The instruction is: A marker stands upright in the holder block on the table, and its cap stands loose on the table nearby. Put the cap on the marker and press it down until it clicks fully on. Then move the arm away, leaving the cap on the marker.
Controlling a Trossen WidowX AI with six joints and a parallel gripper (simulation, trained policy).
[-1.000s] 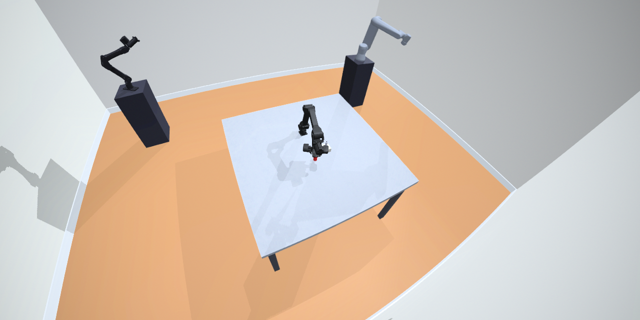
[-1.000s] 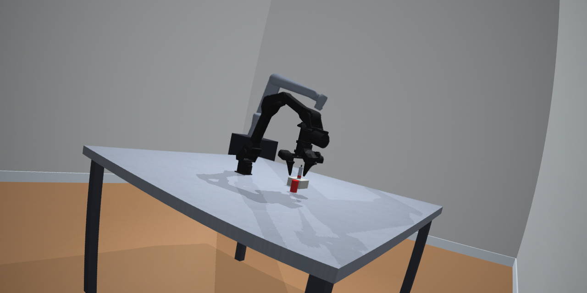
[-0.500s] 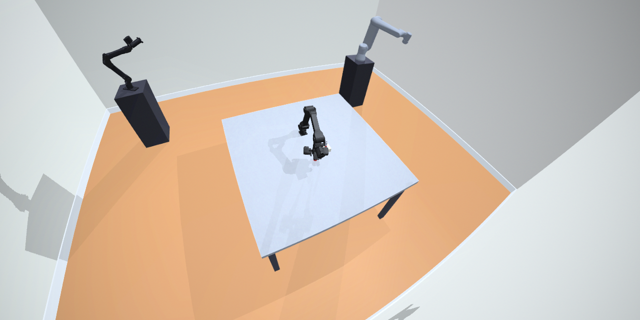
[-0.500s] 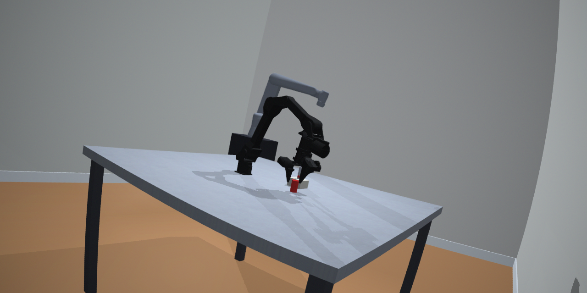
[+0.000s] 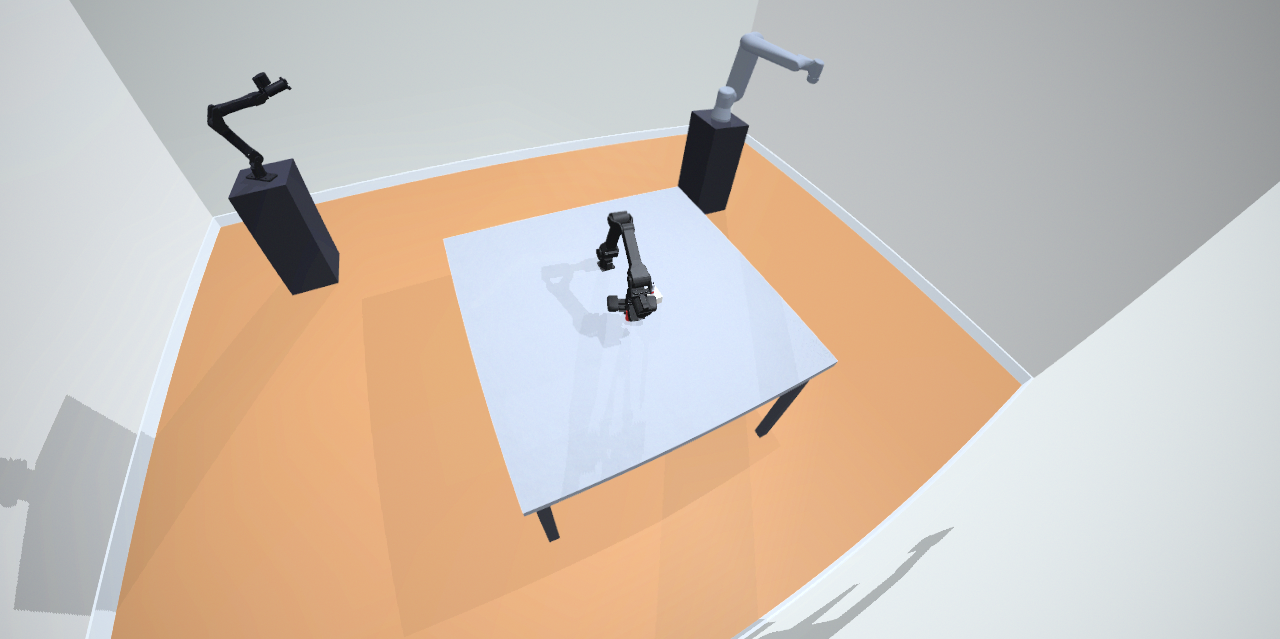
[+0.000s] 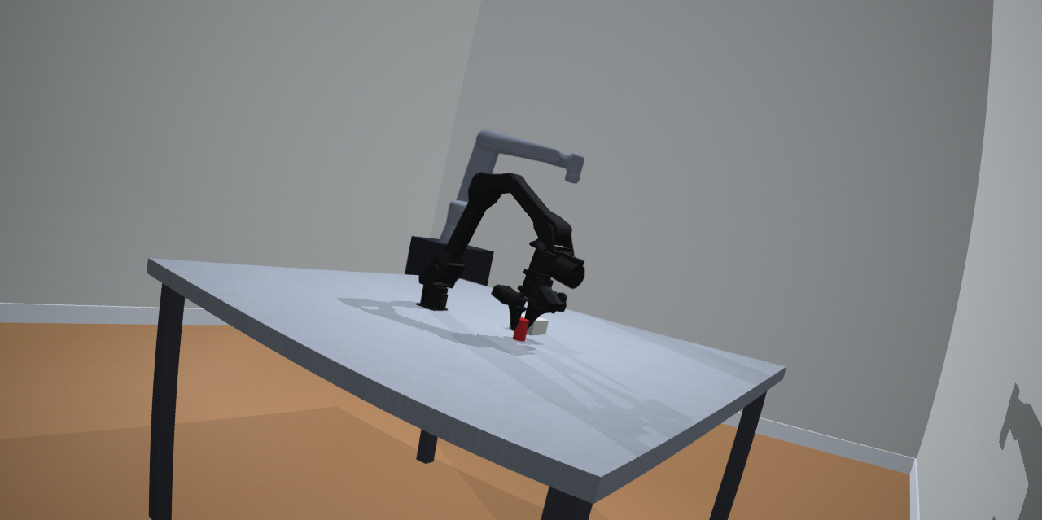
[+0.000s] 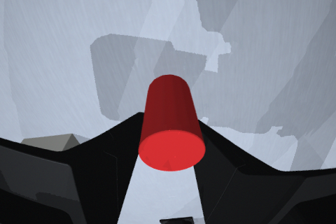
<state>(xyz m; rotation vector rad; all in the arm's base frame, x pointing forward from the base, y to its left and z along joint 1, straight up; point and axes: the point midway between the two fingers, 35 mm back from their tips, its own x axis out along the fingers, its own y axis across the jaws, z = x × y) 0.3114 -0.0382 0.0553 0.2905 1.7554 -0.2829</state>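
The white holder block is 13 cm to the left of my gripper tip and 5 cm behind it. The rest, counted from my gripper tip: red cap: 1 cm ahead, 1 cm above.
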